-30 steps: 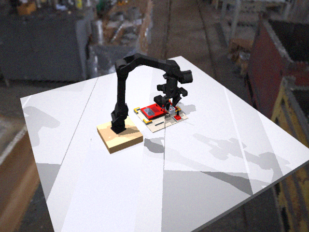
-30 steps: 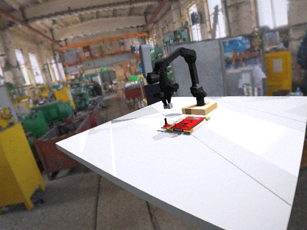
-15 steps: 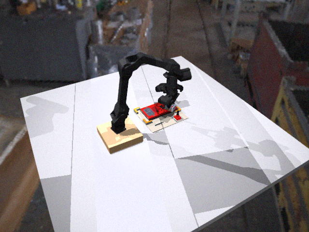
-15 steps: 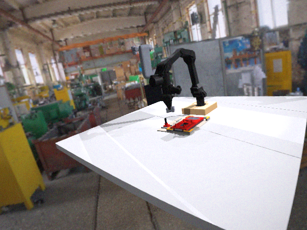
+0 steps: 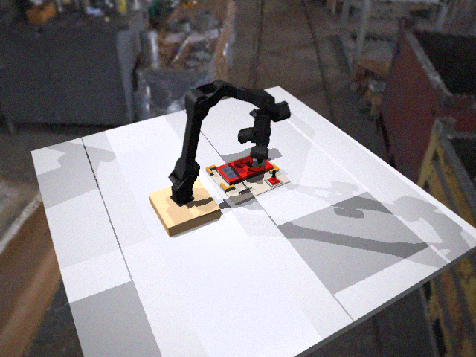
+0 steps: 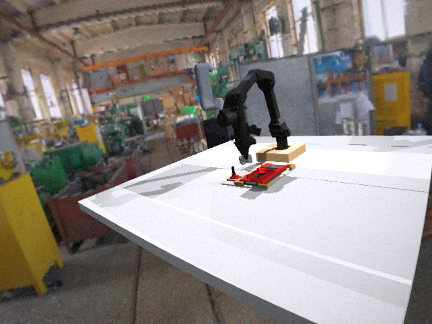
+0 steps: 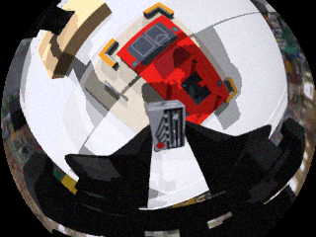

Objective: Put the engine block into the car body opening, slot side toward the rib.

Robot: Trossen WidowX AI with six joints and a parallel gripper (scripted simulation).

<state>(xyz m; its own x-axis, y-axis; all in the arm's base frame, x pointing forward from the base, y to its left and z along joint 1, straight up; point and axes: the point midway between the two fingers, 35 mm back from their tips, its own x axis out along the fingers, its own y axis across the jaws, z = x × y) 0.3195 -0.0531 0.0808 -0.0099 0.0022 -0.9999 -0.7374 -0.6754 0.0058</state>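
The black upright peg is 30 mm ahead of my gripper tip, 50 mm to the right of it and 50 mm below it. The rest, counted from my gripper tip: grey engine block: 10 mm below.
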